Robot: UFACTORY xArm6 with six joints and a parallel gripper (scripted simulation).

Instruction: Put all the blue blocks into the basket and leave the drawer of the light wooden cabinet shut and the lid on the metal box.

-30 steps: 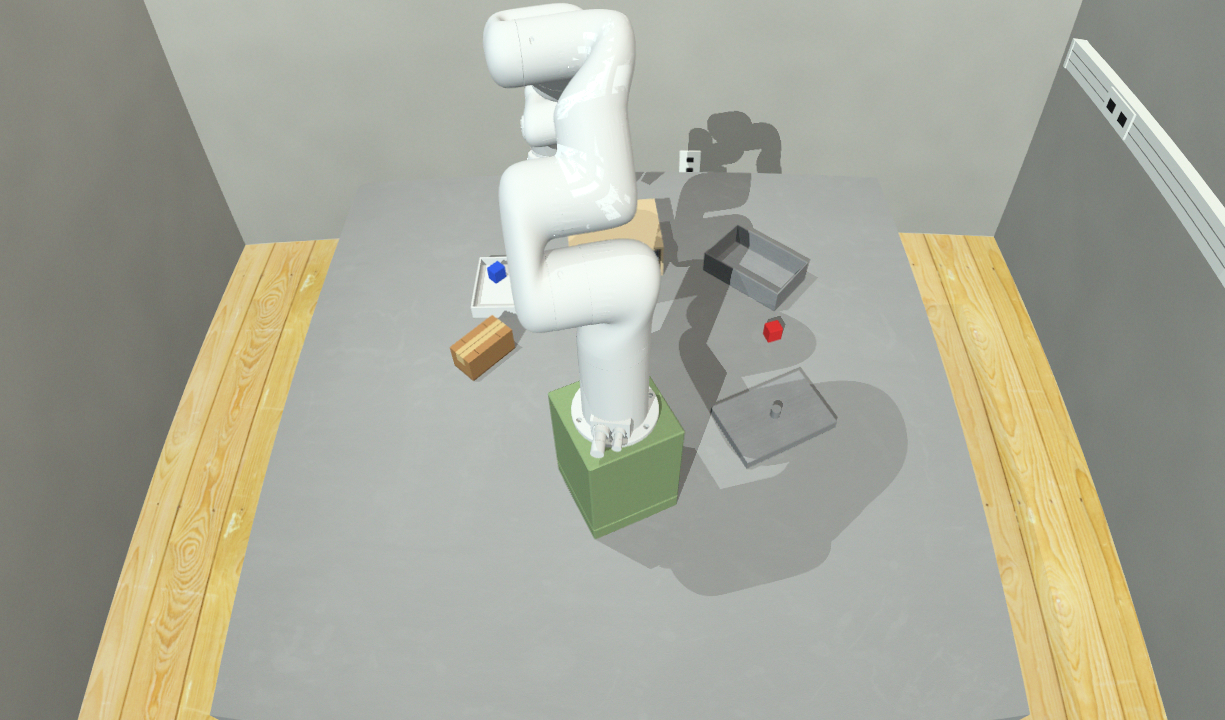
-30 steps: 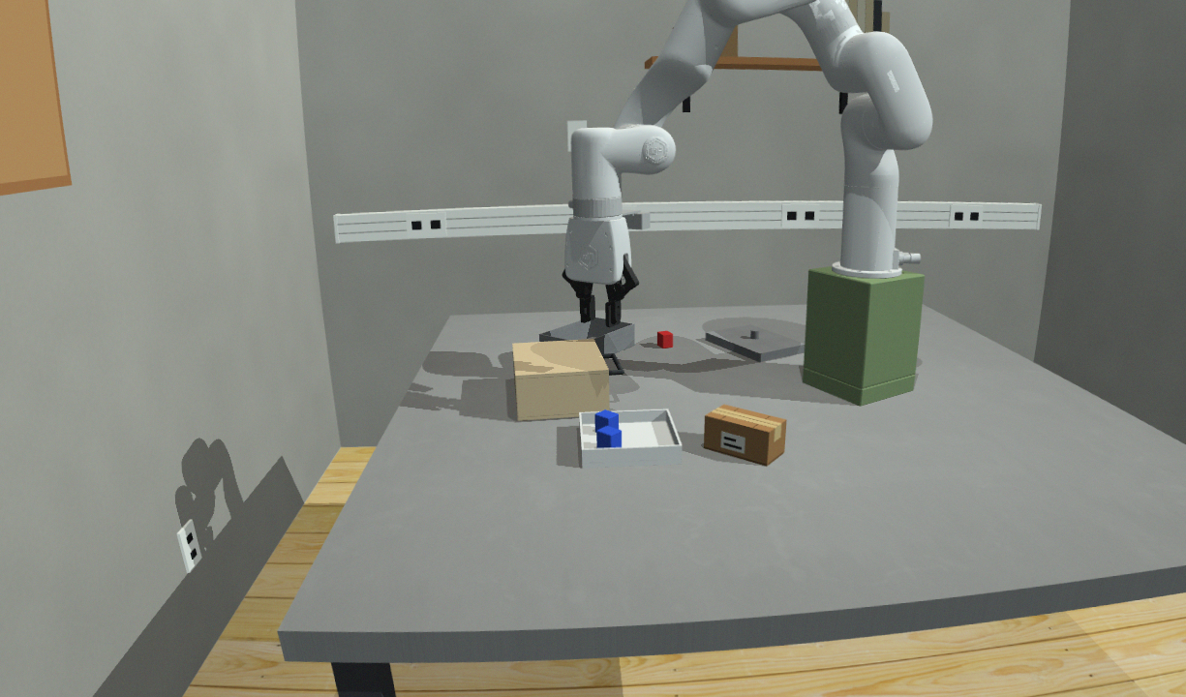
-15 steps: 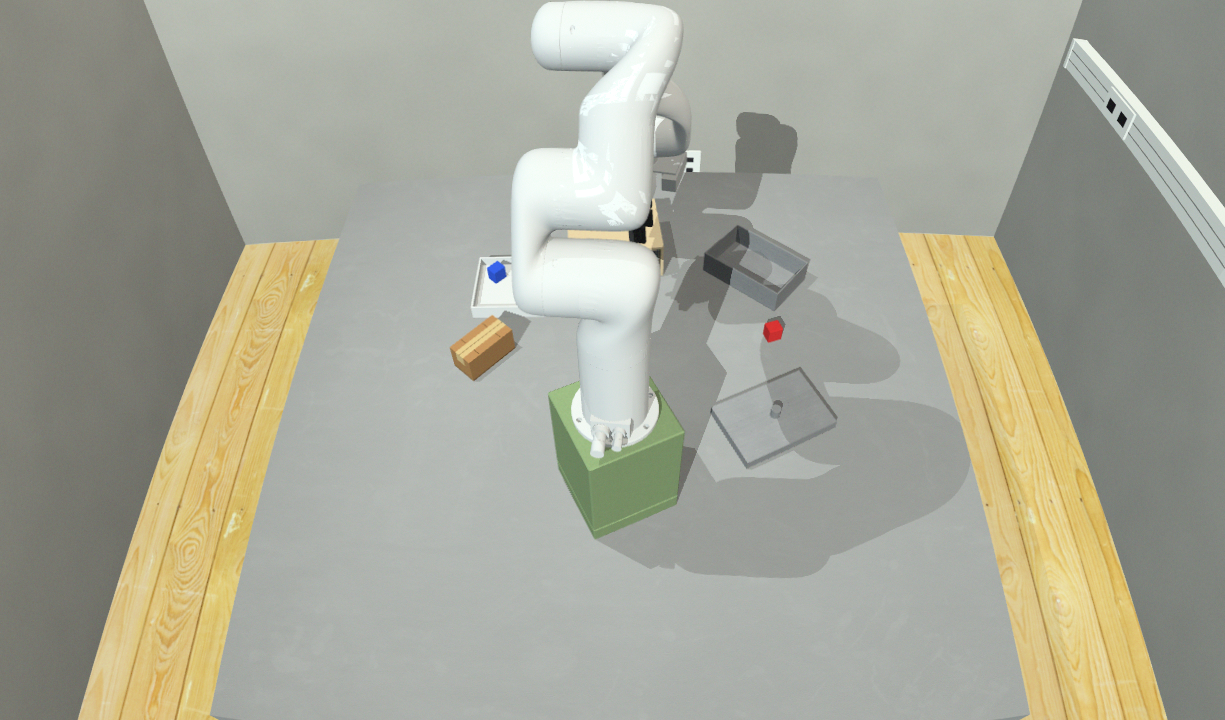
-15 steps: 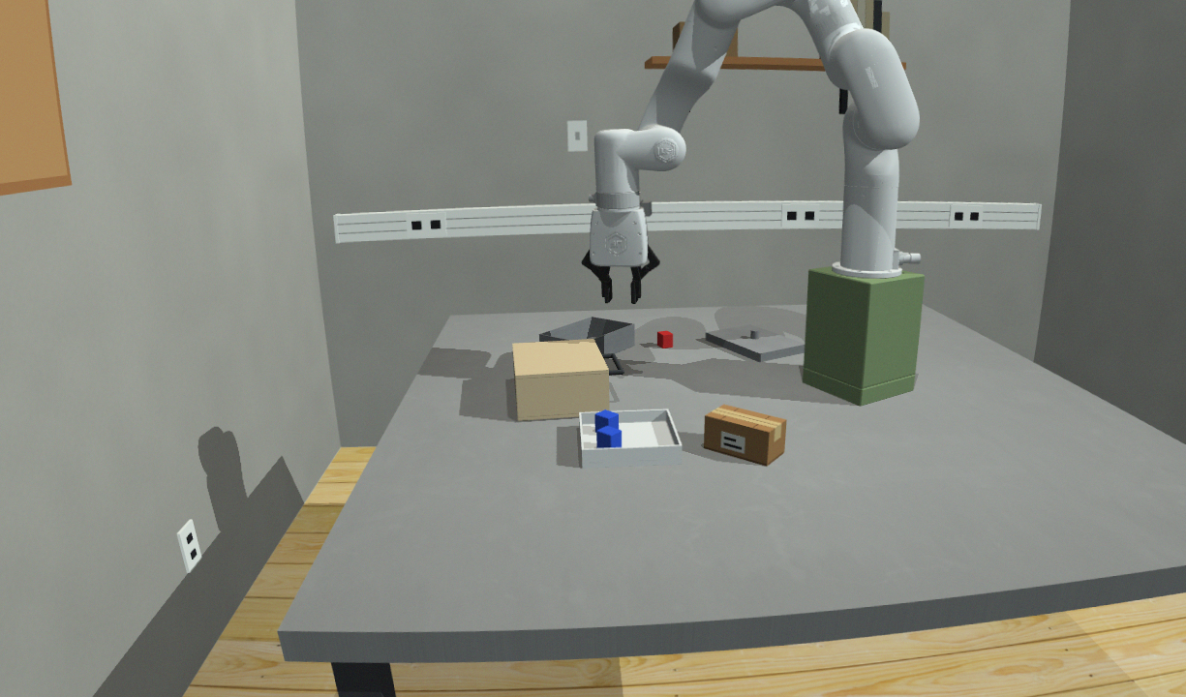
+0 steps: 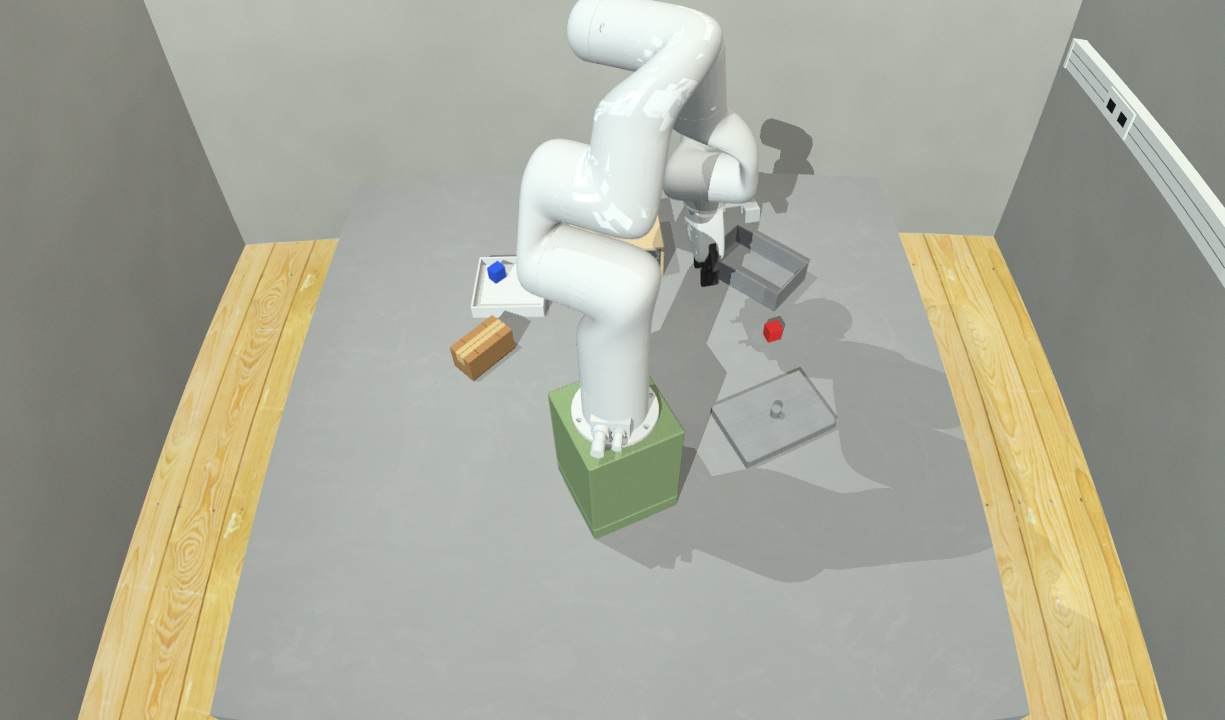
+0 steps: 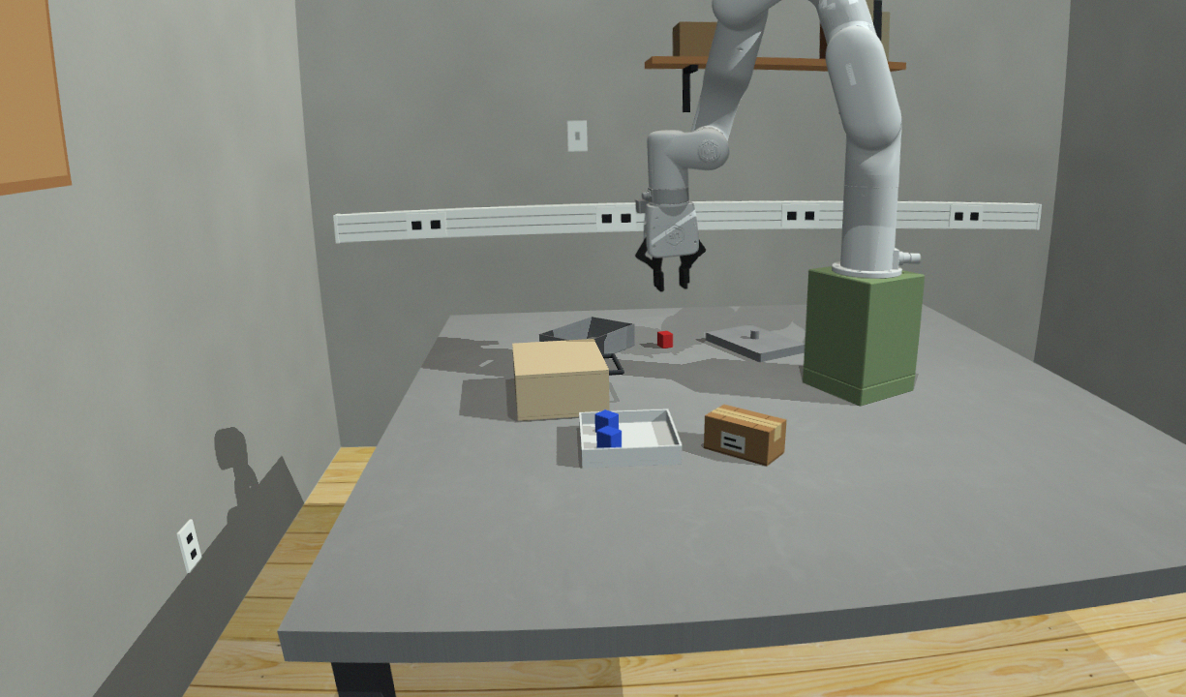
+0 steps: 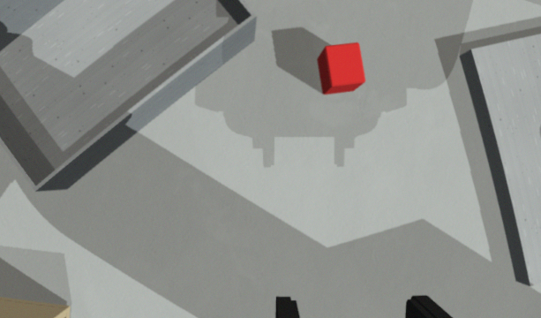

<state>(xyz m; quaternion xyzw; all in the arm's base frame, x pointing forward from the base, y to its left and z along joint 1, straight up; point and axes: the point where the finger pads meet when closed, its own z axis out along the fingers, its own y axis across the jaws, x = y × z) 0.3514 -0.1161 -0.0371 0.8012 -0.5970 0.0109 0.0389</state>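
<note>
Right now the grey metal lid is 190 mm behind my hand, 140 mm to the right of it and 170 mm below it. Also, from my hand: light wooden cabinet: 200 mm ahead, 190 mm to the left, 140 mm below; dark metal box: 180 mm ahead, 110 mm to the right, 150 mm below; red block: 10 mm ahead, 140 mm to the right, 160 mm below.
</note>
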